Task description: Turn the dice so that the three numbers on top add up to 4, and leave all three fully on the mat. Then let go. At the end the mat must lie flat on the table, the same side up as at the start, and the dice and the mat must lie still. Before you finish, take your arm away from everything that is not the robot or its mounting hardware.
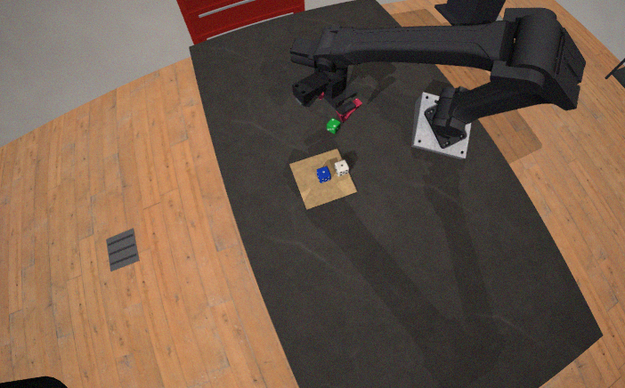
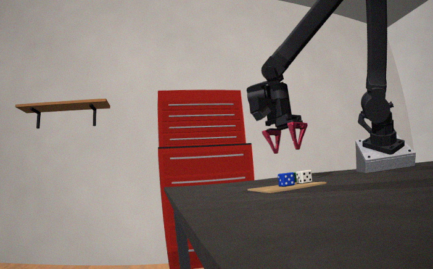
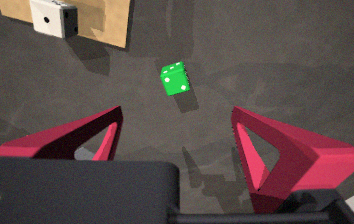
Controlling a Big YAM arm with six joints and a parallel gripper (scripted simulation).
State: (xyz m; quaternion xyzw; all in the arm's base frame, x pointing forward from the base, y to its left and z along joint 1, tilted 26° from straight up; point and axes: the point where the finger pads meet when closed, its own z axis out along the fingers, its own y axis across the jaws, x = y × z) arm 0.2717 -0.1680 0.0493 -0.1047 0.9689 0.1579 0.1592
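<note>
The green die lies 9 cm below my hand. The rest, counted from my hand: blue die: 8 cm ahead, 14 cm to the left, 8 cm below; then white die: 3 cm ahead, 14 cm to the left, 8 cm below; then tan mat: 8 cm ahead, 14 cm to the left, 10 cm below.
</note>
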